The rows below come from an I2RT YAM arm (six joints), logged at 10 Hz.
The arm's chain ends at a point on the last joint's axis. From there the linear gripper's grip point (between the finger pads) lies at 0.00 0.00 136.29 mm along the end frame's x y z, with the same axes.
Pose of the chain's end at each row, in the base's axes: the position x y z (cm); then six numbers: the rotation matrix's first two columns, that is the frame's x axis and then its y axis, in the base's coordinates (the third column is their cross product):
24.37 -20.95 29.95 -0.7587 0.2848 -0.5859 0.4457 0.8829 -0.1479
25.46 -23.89 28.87 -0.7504 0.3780 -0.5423 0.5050 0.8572 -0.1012
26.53 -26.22 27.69 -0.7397 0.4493 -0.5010 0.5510 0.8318 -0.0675
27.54 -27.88 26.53 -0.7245 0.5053 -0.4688 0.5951 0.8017 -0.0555
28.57 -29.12 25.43 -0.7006 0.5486 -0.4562 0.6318 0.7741 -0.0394
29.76 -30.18 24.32 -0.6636 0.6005 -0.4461 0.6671 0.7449 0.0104
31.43 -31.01 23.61 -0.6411 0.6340 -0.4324 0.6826 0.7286 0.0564
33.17 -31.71 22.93 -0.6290 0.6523 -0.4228 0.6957 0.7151 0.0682
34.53 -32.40 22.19 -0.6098 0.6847 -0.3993 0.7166 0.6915 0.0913
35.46 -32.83 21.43 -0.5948 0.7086 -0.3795 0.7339 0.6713 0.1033
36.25 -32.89 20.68 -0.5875 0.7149 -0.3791 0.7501 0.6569 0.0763
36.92 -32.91 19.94 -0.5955 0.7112 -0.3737 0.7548 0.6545 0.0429
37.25 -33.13 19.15 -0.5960 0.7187 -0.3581 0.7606 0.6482 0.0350
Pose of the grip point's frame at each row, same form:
30.85 -26.04 19.09 -0.7587 0.2848 -0.5859 0.4457 0.8829 -0.1479
31.27 -28.66 17.50 -0.7504 0.3780 -0.5423 0.5050 0.8572 -0.1012
31.80 -30.66 15.93 -0.7397 0.4493 -0.5010 0.5510 0.8318 -0.0675
32.28 -32.23 14.52 -0.7245 0.5053 -0.4688 0.5951 0.8017 -0.0555
33.09 -33.42 13.31 -0.7006 0.5486 -0.4562 0.6318 0.7741 -0.0394
34.37 -34.14 12.12 -0.6636 0.6005 -0.4461 0.6671 0.7449 0.0104
36.21 -34.54 11.35 -0.6411 0.6340 -0.4324 0.6826 0.7286 0.0564
37.90 -35.13 10.61 -0.6290 0.6523 -0.4228 0.6957 0.7151 0.0682
39.15 -35.54 9.76 -0.6098 0.6847 -0.3993 0.7166 0.6915 0.0913
39.93 -35.79 8.90 -0.5948 0.7086 -0.3795 0.7339 0.6713 0.1033
40.39 -36.15 8.11 -0.5875 0.7149 -0.3791 0.7501 0.6569 0.0763
40.67 -36.41 7.31 -0.5955 0.7112 -0.3737 0.7548 0.6545 0.0429
40.76 -36.56 6.43 -0.5960 0.7187 -0.3581 0.7606 0.6482 0.0350

